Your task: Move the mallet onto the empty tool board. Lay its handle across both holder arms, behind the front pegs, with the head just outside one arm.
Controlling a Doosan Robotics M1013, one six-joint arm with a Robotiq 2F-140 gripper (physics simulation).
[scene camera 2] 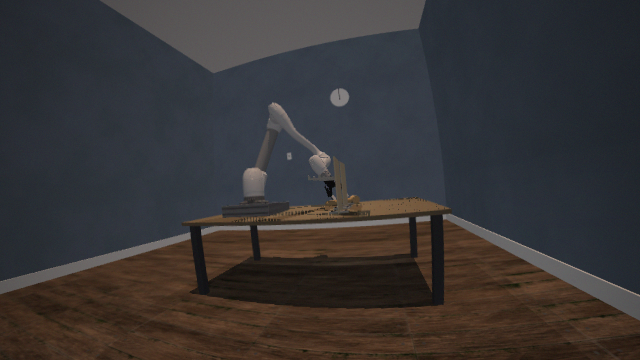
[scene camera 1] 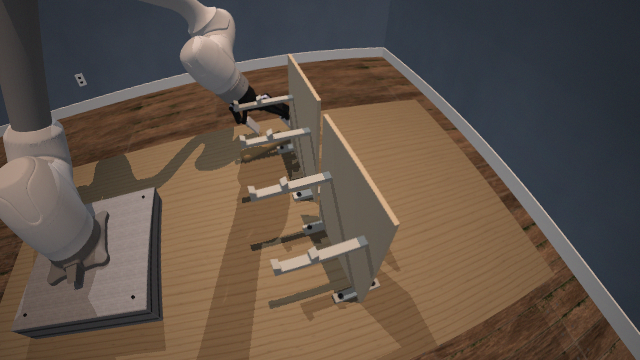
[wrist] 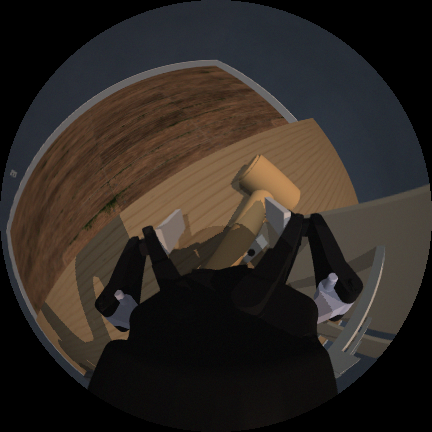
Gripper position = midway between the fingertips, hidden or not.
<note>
In view: my gripper (scene camera 1: 274, 127), a mallet (wrist: 260, 176) and a tool board (wrist: 376, 238).
My gripper is seen too in the wrist view (wrist: 223, 212).
</note>
